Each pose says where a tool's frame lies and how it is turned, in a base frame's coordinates. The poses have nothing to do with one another.
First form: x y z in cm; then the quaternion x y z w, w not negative.
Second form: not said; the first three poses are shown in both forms.
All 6 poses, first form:
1: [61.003 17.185 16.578 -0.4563 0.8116 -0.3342 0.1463]
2: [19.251 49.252 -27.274 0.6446 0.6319 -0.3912 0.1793]
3: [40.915 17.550 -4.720 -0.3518 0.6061 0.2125 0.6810]
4: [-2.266 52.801 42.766 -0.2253 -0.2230 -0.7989 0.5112]
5: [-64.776 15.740 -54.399 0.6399 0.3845 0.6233 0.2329]
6: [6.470 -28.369 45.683 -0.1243 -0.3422 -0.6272 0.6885]
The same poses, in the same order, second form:
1: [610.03 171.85 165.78 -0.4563 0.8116 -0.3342 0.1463]
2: [192.51 492.52 -272.74 0.6446 0.6319 -0.3912 0.1793]
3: [409.15 175.50 -47.20 -0.3518 0.6061 0.2125 0.6810]
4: [-22.66 528.01 427.66 -0.2253 -0.2230 -0.7989 0.5112]
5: [-647.76 157.40 -543.99 0.6399 0.3845 0.6233 0.2329]
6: [64.70 -283.69 456.83 -0.1243 -0.3422 -0.6272 0.6885]
